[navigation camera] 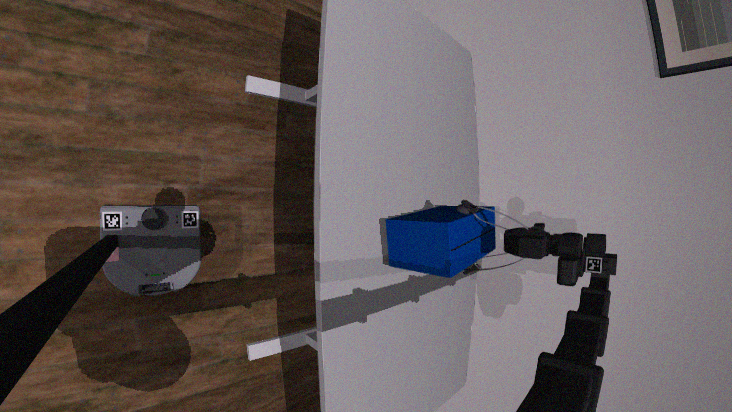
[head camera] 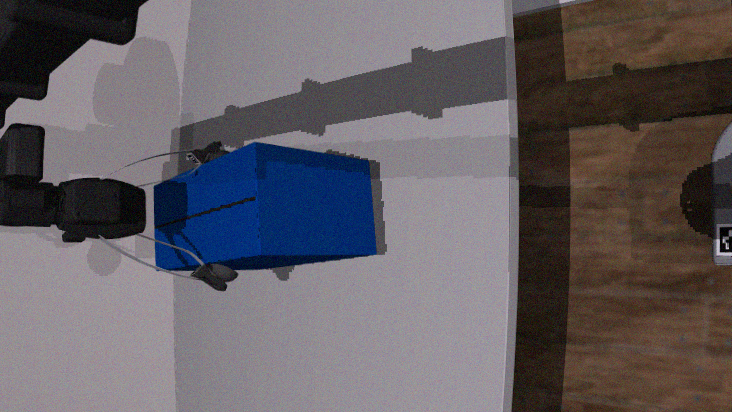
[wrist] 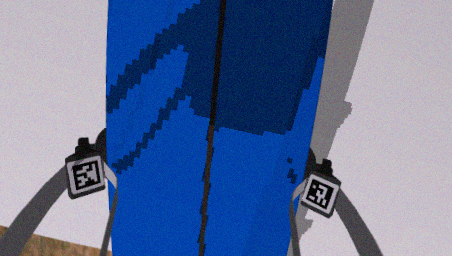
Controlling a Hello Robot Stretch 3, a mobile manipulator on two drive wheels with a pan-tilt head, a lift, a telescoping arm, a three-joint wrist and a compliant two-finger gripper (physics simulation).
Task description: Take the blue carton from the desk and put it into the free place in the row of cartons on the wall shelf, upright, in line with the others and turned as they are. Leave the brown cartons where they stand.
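Seen in the pictures: gripper, fingertip midpoint: (wrist: 208,153); robot's base at its link origin: (navigation camera: 152,217).
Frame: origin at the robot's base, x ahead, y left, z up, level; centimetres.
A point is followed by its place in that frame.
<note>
The blue carton (head camera: 317,204) {x -3.8, y -50.4, z 85.3 cm} (navigation camera: 417,245) {x -3.7, y -50.4, z 85.3 cm} (wrist: 160,210) {x -0.2, y -59.5, z 93.8 cm} has a thin black line along its top. A strip of shadow shows past its lower edge on the white desk (head camera: 358,332) {x 12.9, y -56.1, z 72.0 cm} (navigation camera: 389,127) {x 26.5, y -55.2, z 72.0 cm}, so it appears to hang upright a little above the desk top. My gripper (head camera: 212,214) {x -2.5, y -62.2, z 89.0 cm} (navigation camera: 469,237) {x -2.5, y -62.2, z 89.0 cm} (wrist: 208,153) {x -2.5, y -62.2, z 89.0 cm} is shut on the carton, coming from above, with one fingertip against each long side. The fingertip pads are partly hidden by the carton in the wrist view. The wall shelf and the brown cartons do not show in these views.
My dark telescoping arm (head camera: 76,46) {x -8.6, y -29.8, z 120.5 cm} (navigation camera: 568,368) {x -8.2, y -25.0, z 122.1 cm} reaches in over the desk along the wall (navigation camera: 614,179) {x 14.3, y -112.0, z 123.8 cm}. A framed picture (navigation camera: 660,56) {x 52.8, y -110.1, z 140.5 cm} hangs on the wall. My base (navigation camera: 179,271) {x -18.5, y -8.4, z 16.0 cm} stands on the wooden floor (head camera: 640,307) {x 15.2, y -35.2, z 0.0 cm} (navigation camera: 128,127) {x 34.5, y 10.3, z 0.0 cm} before the desk's front edge. Desk legs (navigation camera: 262,87) (navigation camera: 263,350) show there.
</note>
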